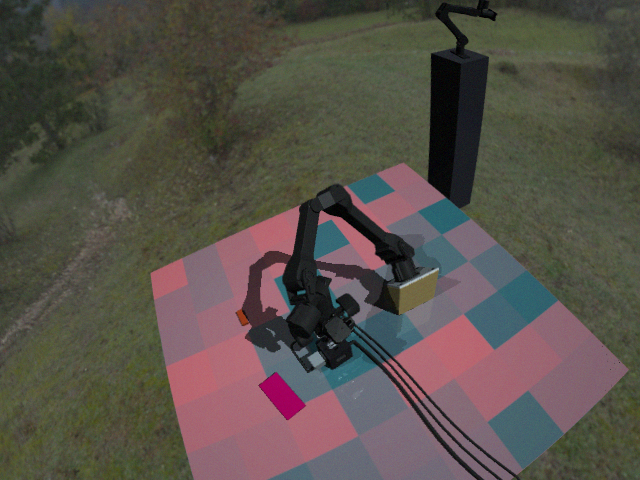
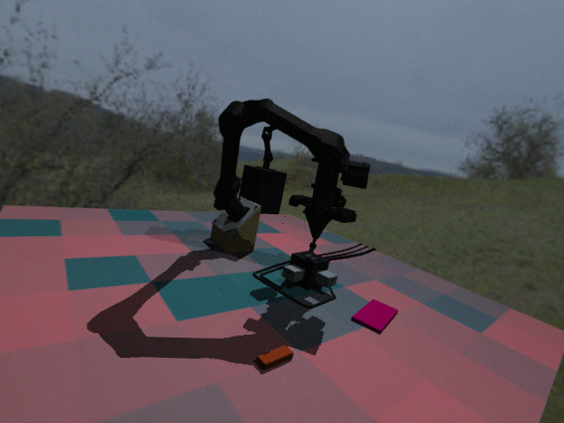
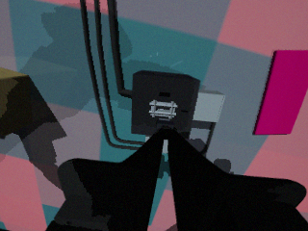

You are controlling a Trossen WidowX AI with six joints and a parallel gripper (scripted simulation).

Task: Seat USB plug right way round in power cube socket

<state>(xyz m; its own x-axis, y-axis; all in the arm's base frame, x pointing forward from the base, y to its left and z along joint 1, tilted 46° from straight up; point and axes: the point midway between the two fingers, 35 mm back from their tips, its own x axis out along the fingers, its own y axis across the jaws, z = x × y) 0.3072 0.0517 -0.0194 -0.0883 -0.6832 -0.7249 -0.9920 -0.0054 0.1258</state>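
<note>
The black USB plug is 2 cm below my gripper tip. The rest, counted from my gripper tip: orange block: 28 cm to the right, 21 cm ahead, 12 cm below; flat magenta slab: 20 cm ahead, 13 cm below, 4 cm to the left; white-framed socket: 6 cm below.
</note>
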